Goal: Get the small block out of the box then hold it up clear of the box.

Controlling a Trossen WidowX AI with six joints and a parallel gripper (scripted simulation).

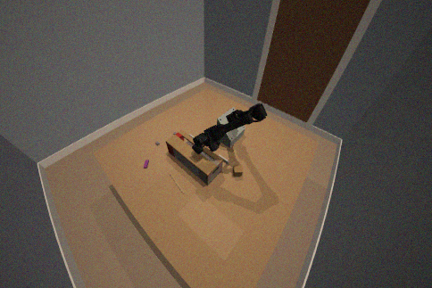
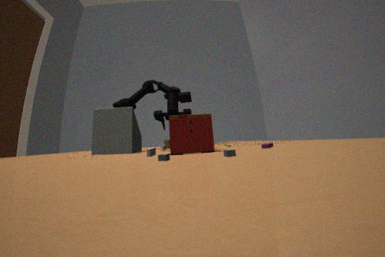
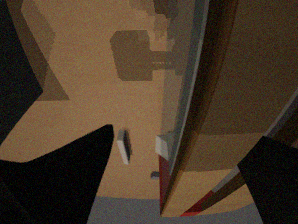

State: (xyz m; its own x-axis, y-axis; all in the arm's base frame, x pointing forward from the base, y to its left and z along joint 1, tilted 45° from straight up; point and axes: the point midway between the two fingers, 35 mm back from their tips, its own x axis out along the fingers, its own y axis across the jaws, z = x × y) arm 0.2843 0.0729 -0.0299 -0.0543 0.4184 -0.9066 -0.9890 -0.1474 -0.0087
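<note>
The purple block lies 50 mm ahead of my gripper tip, 30 mm to the right of it and 10 mm below it. The rest, counted from my gripper tip: thin rod 260 mm ahead, 50 mm to the left, 100 mm below; long box 40 mm ahead, 10 mm to the right, 40 mm below; brown cube 80 mm behind, 260 mm to the left, 70 mm below.
</note>
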